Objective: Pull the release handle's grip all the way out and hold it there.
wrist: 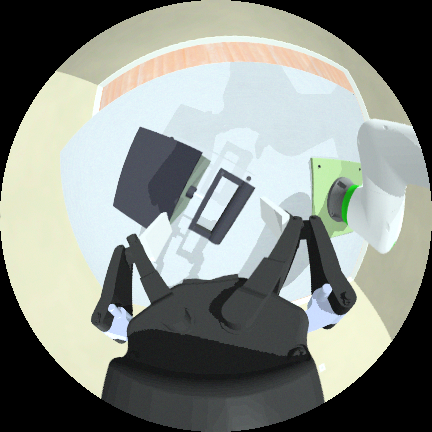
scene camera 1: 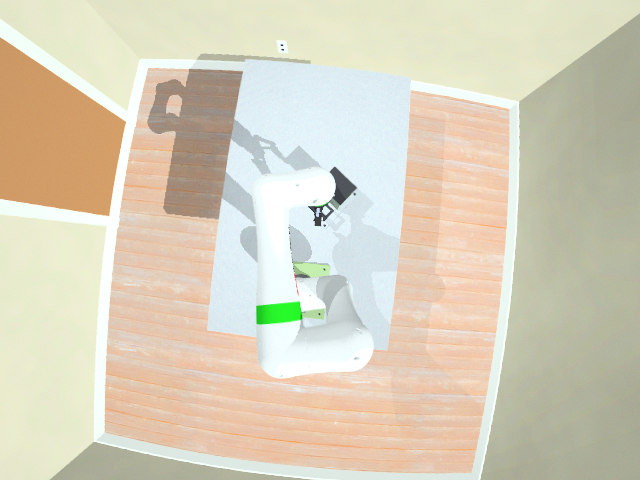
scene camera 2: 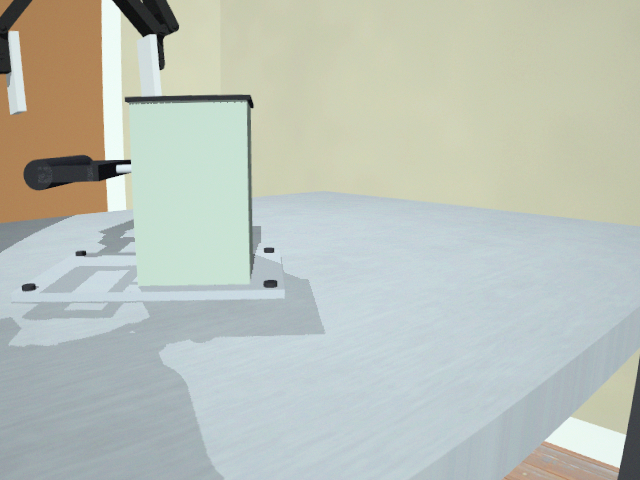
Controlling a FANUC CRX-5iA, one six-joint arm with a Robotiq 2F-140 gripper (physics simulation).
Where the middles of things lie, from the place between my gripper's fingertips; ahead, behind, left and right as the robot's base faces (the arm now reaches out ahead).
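Light base plate (wrist: 216,161): hand 30 mm to the left of it, 60 mm short of it, 160 mm above it.
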